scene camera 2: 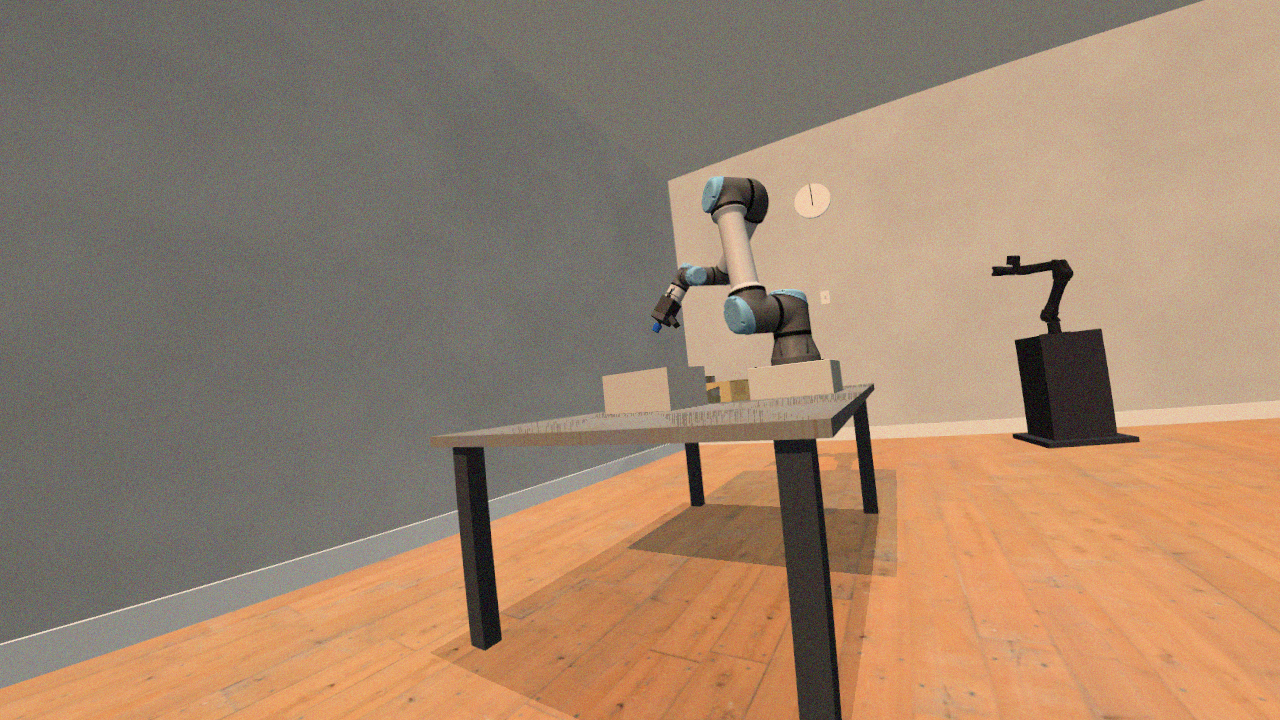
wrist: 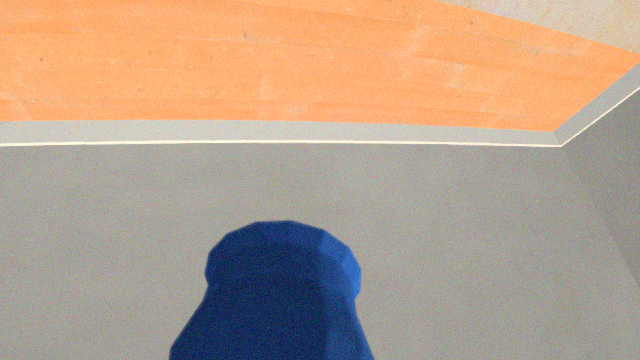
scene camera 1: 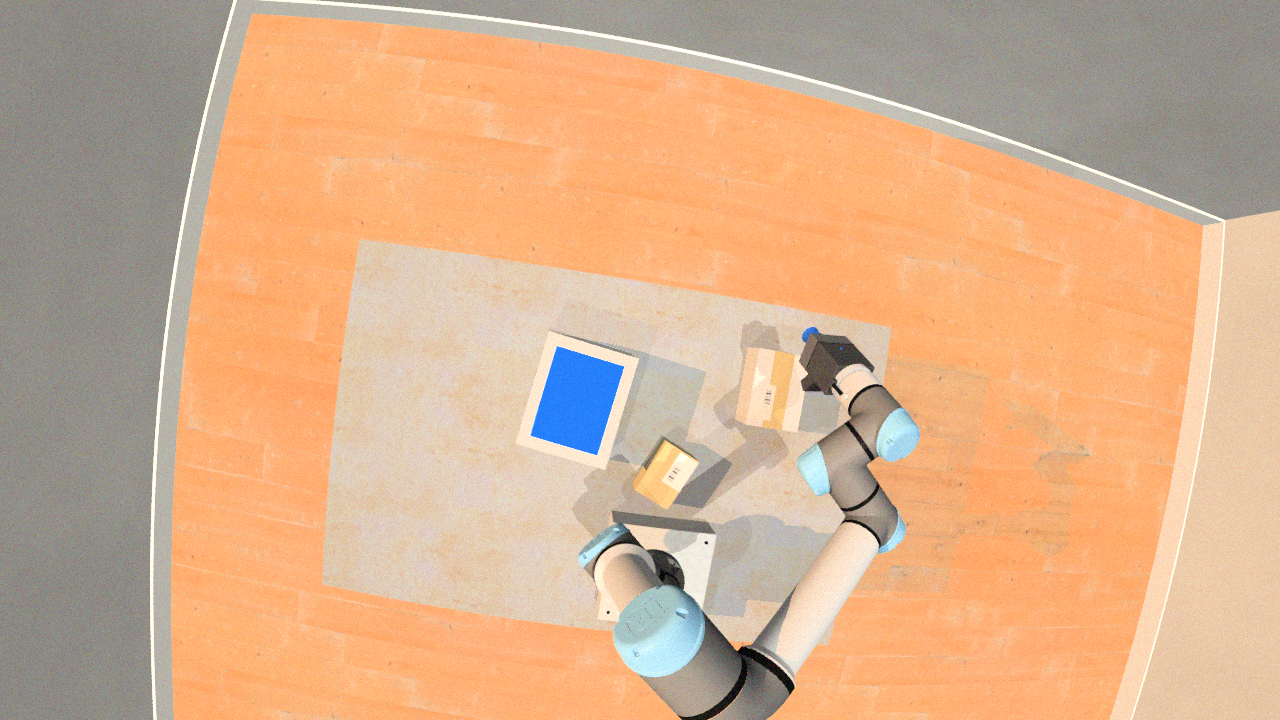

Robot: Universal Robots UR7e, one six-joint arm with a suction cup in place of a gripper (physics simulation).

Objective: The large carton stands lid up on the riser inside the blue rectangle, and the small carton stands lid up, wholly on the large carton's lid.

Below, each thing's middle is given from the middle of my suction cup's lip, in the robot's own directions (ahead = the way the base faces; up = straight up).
My suction cup is 270 mm above the large carton (scene camera 1: 771, 396) and 120 mm past it. Also, from my suction cup: small carton (scene camera 1: 668, 468): 310 mm behind, 290 mm below, 250 mm to the left; riser (scene camera 1: 579, 392): 450 mm to the left, 260 mm below, 120 mm behind.
